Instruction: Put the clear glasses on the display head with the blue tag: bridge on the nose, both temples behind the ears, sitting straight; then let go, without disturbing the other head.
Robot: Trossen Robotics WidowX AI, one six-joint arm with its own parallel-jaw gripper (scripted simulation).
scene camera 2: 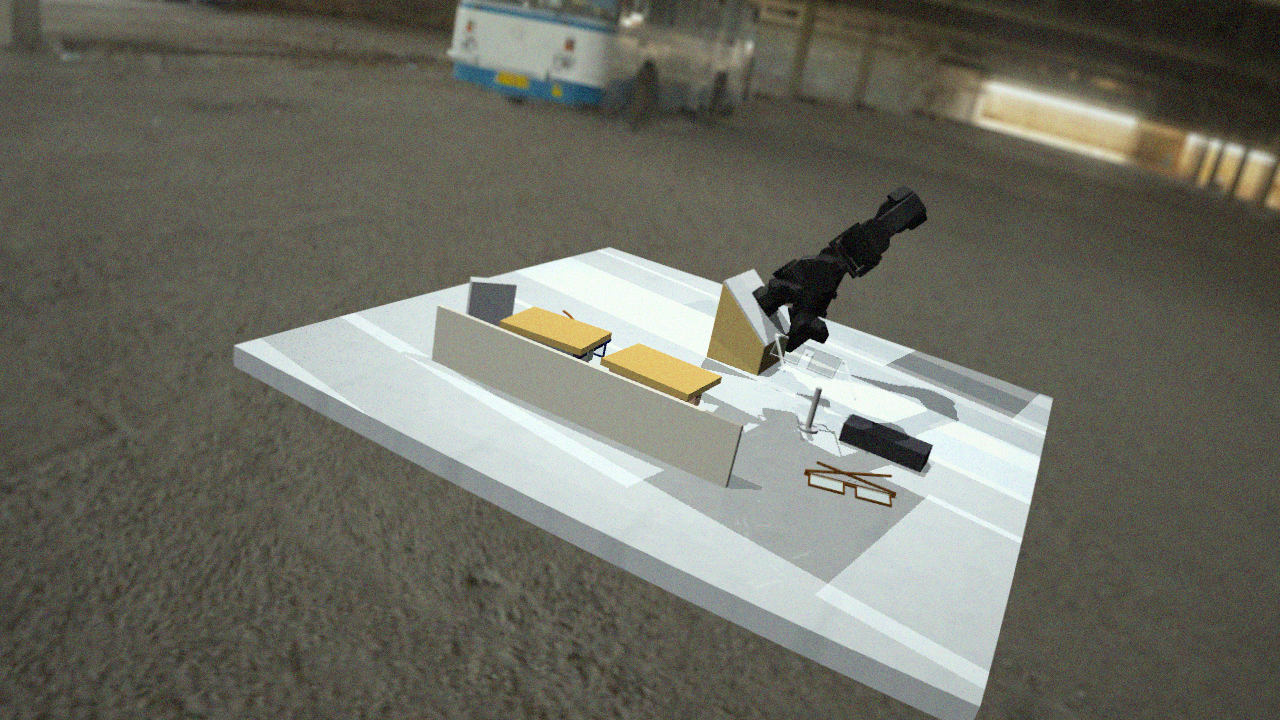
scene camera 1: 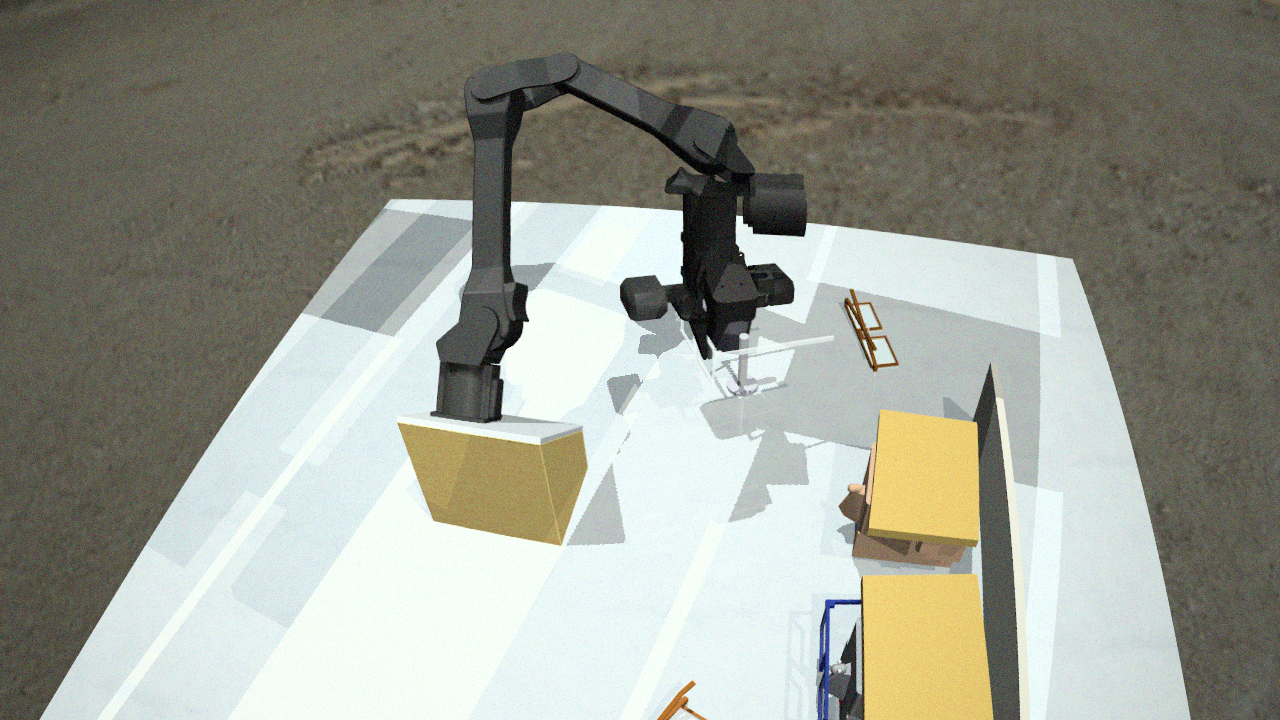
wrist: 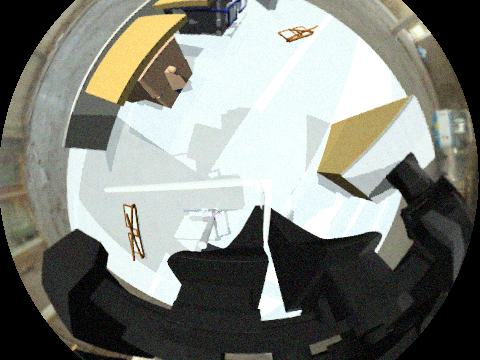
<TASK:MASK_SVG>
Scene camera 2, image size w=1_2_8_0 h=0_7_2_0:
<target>gripper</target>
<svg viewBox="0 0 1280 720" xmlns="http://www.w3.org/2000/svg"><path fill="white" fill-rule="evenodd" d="M838 287L834 287L827 293L818 294L806 287L804 278L801 282L780 279L769 280L768 301L794 303L792 305L793 308L788 307L791 325L788 333L789 339L785 348L786 352L791 353L809 339L821 344L825 343L829 336L825 321L818 318L818 316L826 317L826 310L831 300L835 300L838 296Z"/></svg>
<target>black box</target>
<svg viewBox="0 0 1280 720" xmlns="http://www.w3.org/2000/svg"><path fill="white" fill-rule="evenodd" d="M843 422L839 441L918 472L921 472L927 463L933 449L932 444L852 414Z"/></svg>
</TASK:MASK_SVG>
